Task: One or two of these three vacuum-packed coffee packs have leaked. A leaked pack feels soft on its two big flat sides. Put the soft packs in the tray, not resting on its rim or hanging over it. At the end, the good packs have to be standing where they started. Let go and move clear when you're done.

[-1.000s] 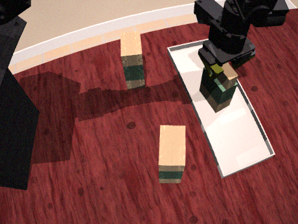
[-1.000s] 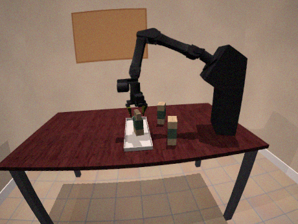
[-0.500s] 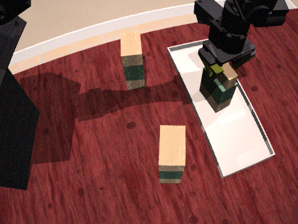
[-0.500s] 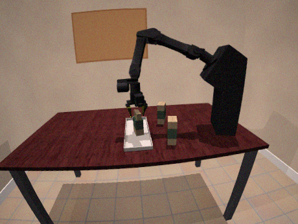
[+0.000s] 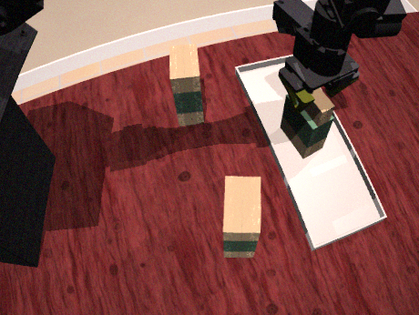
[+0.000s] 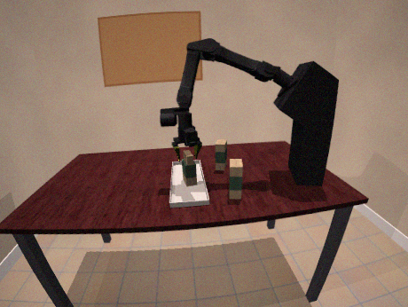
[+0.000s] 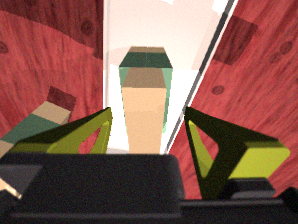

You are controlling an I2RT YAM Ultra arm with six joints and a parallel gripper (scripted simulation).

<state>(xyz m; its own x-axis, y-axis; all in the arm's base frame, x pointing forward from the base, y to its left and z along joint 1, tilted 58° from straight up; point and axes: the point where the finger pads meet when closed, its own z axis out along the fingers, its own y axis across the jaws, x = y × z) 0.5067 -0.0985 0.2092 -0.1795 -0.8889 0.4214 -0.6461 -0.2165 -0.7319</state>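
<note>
Now: the white tray 10 mm to the right of my hand and 110 mm below it.
</note>
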